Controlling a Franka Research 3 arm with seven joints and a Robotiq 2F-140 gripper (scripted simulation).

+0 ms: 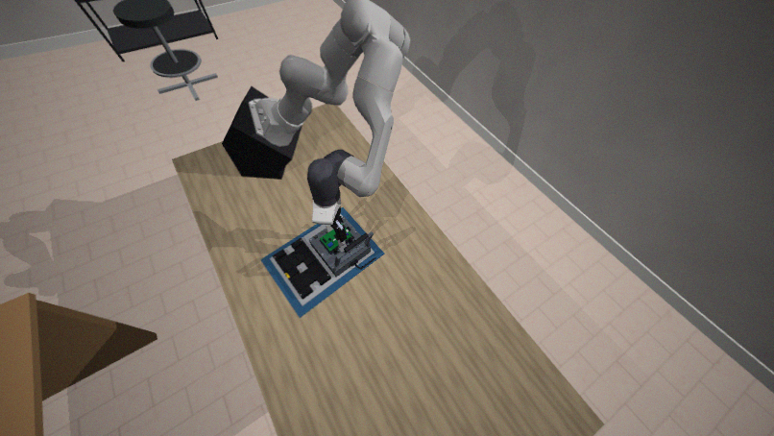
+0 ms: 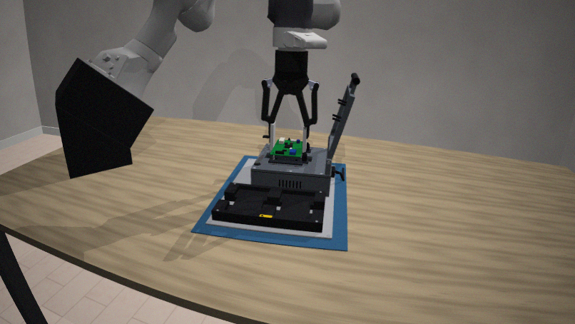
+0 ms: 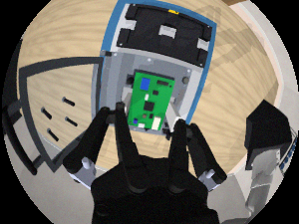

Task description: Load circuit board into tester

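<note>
Now: hand 2 cm above the green circuit board. From my hand the other things lie so: tester lid (12 cm ahead, 8 cm above, 2 cm to the left).
</note>
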